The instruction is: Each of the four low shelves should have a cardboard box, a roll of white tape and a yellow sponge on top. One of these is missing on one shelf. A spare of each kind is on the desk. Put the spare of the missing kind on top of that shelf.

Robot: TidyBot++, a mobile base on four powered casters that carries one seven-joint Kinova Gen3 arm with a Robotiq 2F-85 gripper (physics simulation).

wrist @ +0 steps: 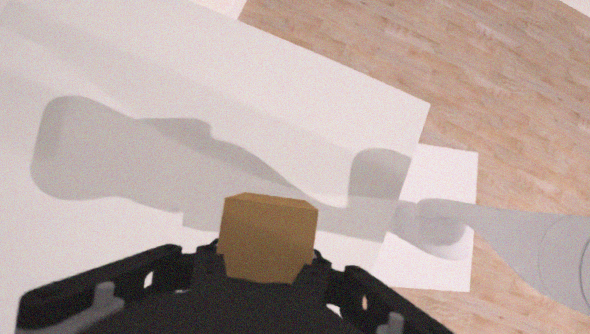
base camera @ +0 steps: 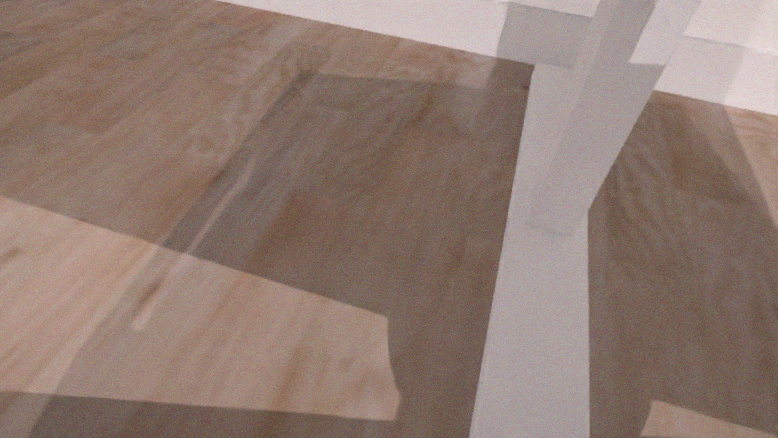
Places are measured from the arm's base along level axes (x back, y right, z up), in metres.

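Pixels of known places: gripper, fingertip midpoint: (wrist: 267,249).
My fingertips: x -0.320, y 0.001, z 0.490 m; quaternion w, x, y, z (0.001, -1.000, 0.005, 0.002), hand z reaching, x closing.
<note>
Behind a point stands the place of what it marks.
My gripper (wrist: 267,249) {x -0.320, y 0.001, z 0.490 m} is shut on a brown cardboard box (wrist: 270,227) {x -0.319, y 0.031, z 0.544 m} in the lower middle of the wrist view. The box is held upright between the two black fingers, above the white desk top (wrist: 300,75) {x -0.308, y 0.240, z 0.323 m}. Shadows of the arm and gripper fall across the desk. The gripper and box do not show in the base camera view. No white tape roll, yellow sponge or low shelf can be made out in either view.
In the wrist view, the desk's corner is at the right, with a white panel (wrist: 447,172) and a smooth grey rounded part (wrist: 525,245) beyond it, and wooden floor (wrist: 500,90) {x 0.935, y 0.770, z -0.397 m} past them. In the base view, a white leg-like post (base camera: 536,326) stands close ahead.
</note>
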